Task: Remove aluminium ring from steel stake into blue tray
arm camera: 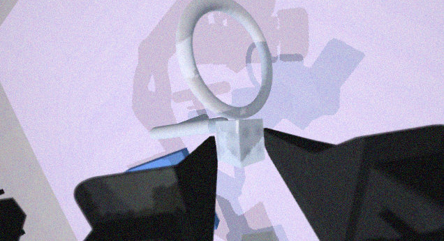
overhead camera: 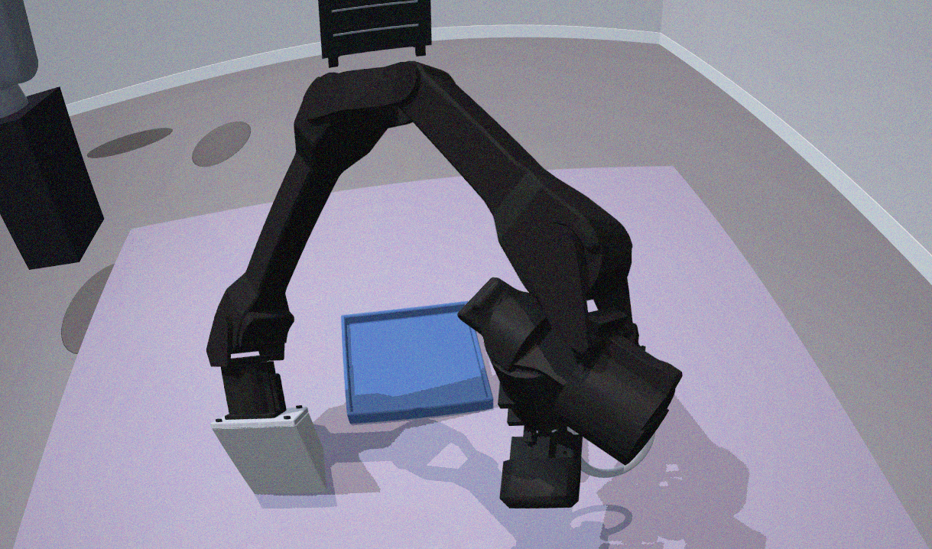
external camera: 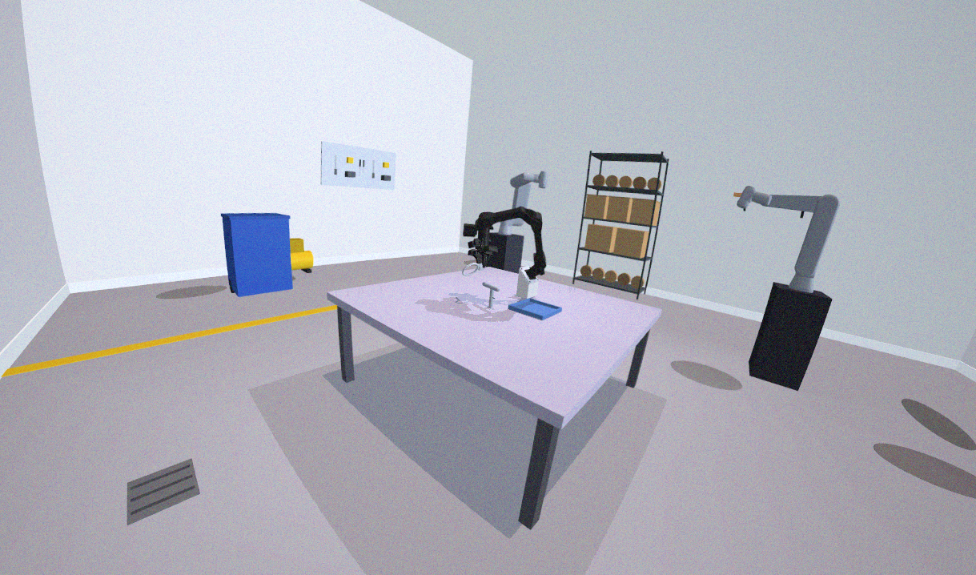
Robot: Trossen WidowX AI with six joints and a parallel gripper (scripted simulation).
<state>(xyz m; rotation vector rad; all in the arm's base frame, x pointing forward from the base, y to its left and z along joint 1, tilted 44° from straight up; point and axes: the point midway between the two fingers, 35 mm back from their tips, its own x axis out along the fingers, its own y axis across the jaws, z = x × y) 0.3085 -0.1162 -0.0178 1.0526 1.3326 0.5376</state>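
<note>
Now: gripper tip 130 mm past the blue tray, 260 mm to the right of it and 160 mm above it. From my gripper tip the other things lie so: aluminium ring 50 mm ahead, 20 mm to the right.
</note>
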